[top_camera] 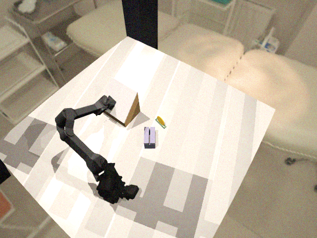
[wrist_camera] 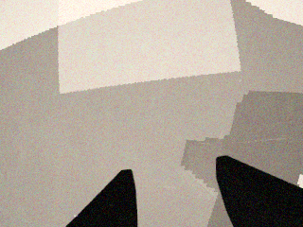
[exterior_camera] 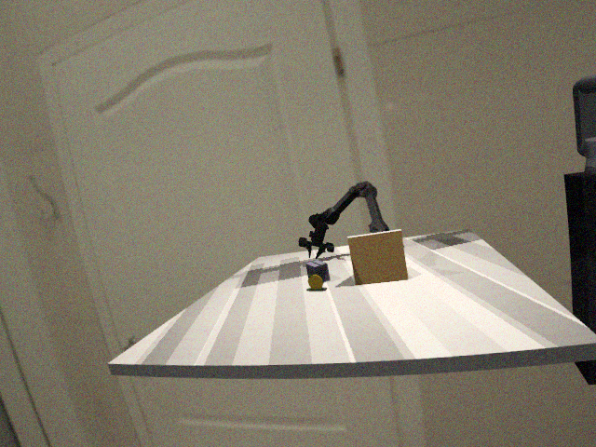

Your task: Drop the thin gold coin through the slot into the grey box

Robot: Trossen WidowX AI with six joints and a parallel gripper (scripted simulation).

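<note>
My gripper tip is 44 cm to the right of the gold coin, 18 cm past it and 1 cm below it.
</note>
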